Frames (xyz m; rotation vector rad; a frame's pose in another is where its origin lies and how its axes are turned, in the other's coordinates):
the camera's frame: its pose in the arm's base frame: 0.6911 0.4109 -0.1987 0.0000 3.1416 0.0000
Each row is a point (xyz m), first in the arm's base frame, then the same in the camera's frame.
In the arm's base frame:
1: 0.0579 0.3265 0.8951
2: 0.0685 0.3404 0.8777
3: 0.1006 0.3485 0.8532
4: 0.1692 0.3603 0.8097
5: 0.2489 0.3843 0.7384
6: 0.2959 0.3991 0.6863
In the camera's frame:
1: 0.6332 -0.0844 -1.0938
2: 0.6226 -0.0705 -1.0764
3: 0.5905 -0.0624 -1.0519
4: 0.5219 -0.0506 -1.0084
5: 0.4422 -0.0266 -0.9371
6: 0.3952 -0.0118 -0.8850

